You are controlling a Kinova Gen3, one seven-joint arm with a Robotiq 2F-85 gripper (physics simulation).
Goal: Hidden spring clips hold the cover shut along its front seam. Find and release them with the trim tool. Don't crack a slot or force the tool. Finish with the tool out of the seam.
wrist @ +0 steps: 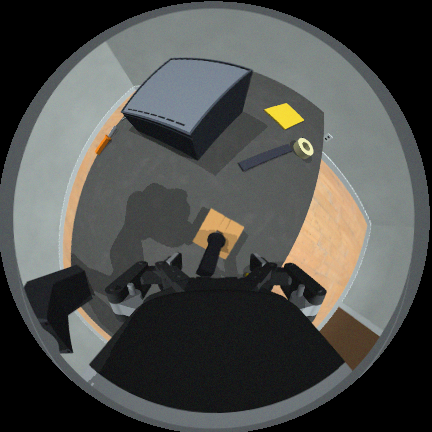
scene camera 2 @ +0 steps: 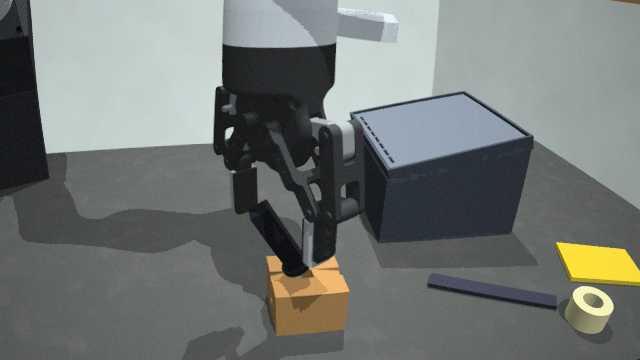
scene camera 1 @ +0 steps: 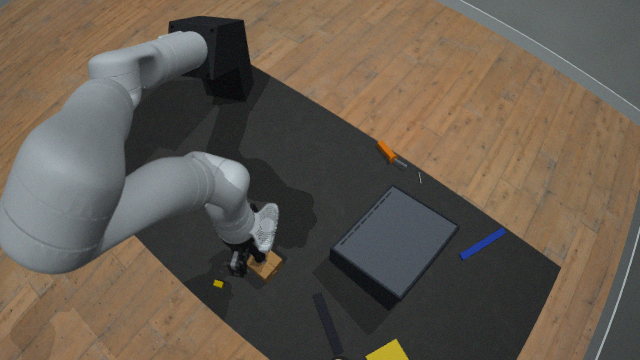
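Where they show: gripper, fingertip midpoint: (wrist: 215, 261) (scene camera 2: 277, 234) (scene camera 1: 249, 250); arm's base, origin of the base link: (scene camera 1: 190, 50).
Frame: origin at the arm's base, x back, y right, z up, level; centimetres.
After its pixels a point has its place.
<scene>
The blue-grey cover (scene camera 1: 400, 240) {x -59.4, y 13.6, z -18.3 cm} (scene camera 2: 450, 130) {x -58.4, y 16.5, z -18.3 cm} (wrist: 190, 90) {x -55.6, y 17.3, z -18.9 cm} lies on top of the dark box (scene camera 1: 365, 280) {x -56.2, y 23.7, z -22.1 cm} (scene camera 2: 450, 200) {x -54.1, y 23.1, z -24.3 cm} (wrist: 220, 120) {x -54.2, y 23.2, z -24.7 cm}. A row of short dark slots (scene camera 1: 367, 217) {x -50.7, y 10.8, z -20.6 cm} (scene camera 2: 377, 137) {x -50.6, y 11.4, z -20.6 cm} (wrist: 156, 116) {x -49.7, y 13.0, z -20.7 cm} runs along one edge. No clips show. The trim tool (scene camera 1: 257, 253) {x -32.8, y 28.8, z -21.7 cm} (scene camera 2: 275, 232) {x -31.1, y 29.3, z -20.2 cm} (wrist: 211, 257) {x -31.7, y 28.7, z -19.9 cm} leans with its black handle up in an orange block (scene camera 1: 270, 269) {x -36.2, y 29.9, z -25.4 cm} (scene camera 2: 310, 310) {x -33.2, y 31.8, z -26.8 cm} (wrist: 212, 220) {x -35.7, y 27.5, z -25.1 cm}; its blade is mostly hidden. My gripper (scene camera 2: 276, 220) {x -31.2, y 29.4, z -20.4 cm} (wrist: 215, 261) {x -31.2, y 29.4, z -20.4 cm} is open, fingertips apart at the upper handle, with one finger low near the block's top. Contact with the handle cannot be told.
An orange-handled tool (scene camera 1: 386, 151) {x -47.4, y -11.8, z -27.7 cm} (wrist: 103, 144) {x -47.3, y -11.5, z -28.5 cm}, a small screw (scene camera 1: 420, 177) {x -58.3, y -9.6, z -29.2 cm} and a blue bar (scene camera 1: 482, 243) {x -80.0, y 0.9, z -29.0 cm} lie around the box. A dark bar (scene camera 1: 327, 324) {x -52.9, y 35.0, z -29.1 cm} (scene camera 2: 492, 291) {x -52.4, y 34.7, z -29.1 cm} (wrist: 265, 157) {x -51.8, y 34.2, z -29.1 cm}, yellow plate (scene camera 1: 389, 351) {x -68.3, y 34.9, z -29.0 cm} (scene camera 2: 600, 263) {x -70.6, y 38.5, z -29.0 cm} (wrist: 285, 116) {x -69.5, y 38.3, z -29.0 cm}, cream roll (scene camera 2: 580, 317) {x -57.1, y 44.1, z -28.0 cm} and small yellow block (scene camera 1: 218, 284) {x -26.5, y 38.4, z -28.3 cm} lie nearby.
</scene>
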